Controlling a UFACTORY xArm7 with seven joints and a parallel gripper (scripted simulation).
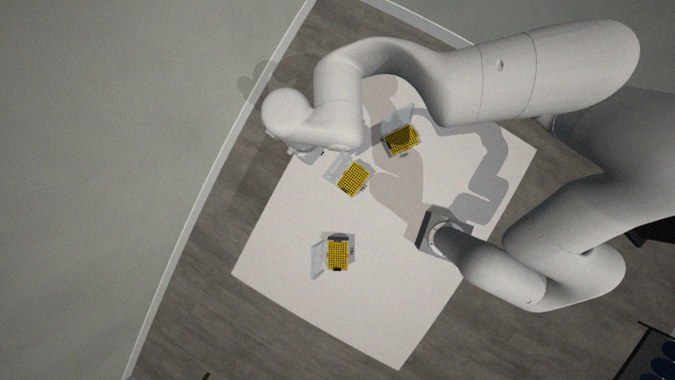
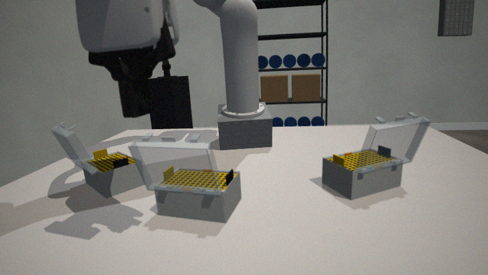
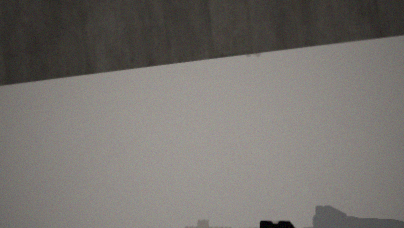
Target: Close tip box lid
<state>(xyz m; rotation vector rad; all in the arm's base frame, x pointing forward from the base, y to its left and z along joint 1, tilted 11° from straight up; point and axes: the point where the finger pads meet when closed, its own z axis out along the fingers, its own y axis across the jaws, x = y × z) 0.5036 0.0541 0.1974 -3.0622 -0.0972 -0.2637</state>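
The box lid is 11 cm below my hand and 7 cm behind it. Also, from my hand: box (25 cm to the right, 16 cm behind, 14 cm below).
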